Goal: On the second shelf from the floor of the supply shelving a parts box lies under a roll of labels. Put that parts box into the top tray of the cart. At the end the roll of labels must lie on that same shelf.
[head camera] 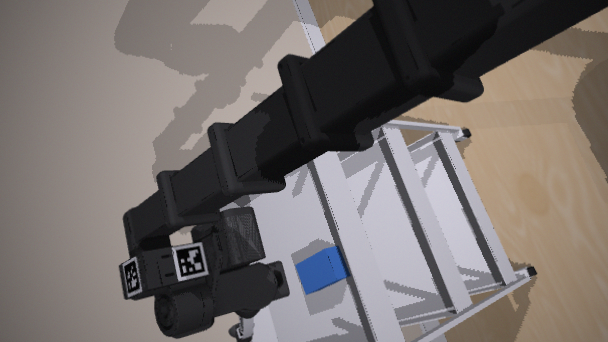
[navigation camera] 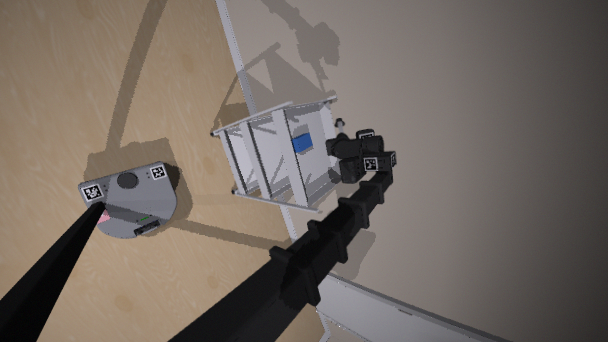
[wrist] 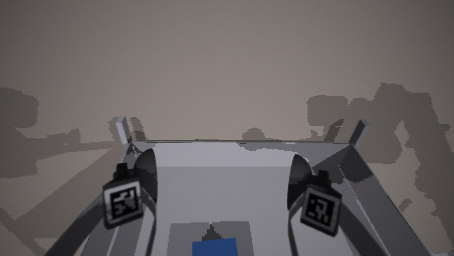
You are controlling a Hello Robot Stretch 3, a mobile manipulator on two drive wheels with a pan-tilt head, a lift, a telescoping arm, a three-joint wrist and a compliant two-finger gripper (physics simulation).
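Frame: origin at the robot's base, x ahead, y left, z up, level; metres.
Seen in the pictures: gripper, fingertip midpoint: (wrist: 223, 170); robot's base at its link origin: (navigation camera: 127, 179).
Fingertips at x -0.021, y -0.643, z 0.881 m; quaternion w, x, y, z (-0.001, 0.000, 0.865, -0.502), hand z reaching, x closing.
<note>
Offsets run from my fingertips to a thing's middle. "pt": to the spot under its first point.
The blue parts box {dx +0.001, dy +0.015, dz -0.198 m} (head camera: 320, 270) (navigation camera: 302, 143) (wrist: 215, 247) lies in the cart's top tray, near the tray's long front wall (head camera: 345, 200) (navigation camera: 291, 160). Part of it shows at the bottom edge of the wrist view. My gripper (wrist: 223, 170) is open and empty, its two fingers wide apart. It is up at the wall side of the tray, beyond the box and apart from it. In the head camera view the wrist and arm hide part of the tray. The roll of labels and the supply shelving cannot be made out in these views.
The grey cart's lower shelves {pt dx -0.122, dy +0.121, dz -0.421 m} (head camera: 407, 185) (navigation camera: 255, 157) stand below the tray. Corner posts (wrist: 122, 131) (wrist: 359, 133) rise at the tray's far corners. A plain wall is behind the cart. My base (navigation camera: 150, 195) is on the wood floor; a pale panel (navigation camera: 400, 317) is at lower right.
</note>
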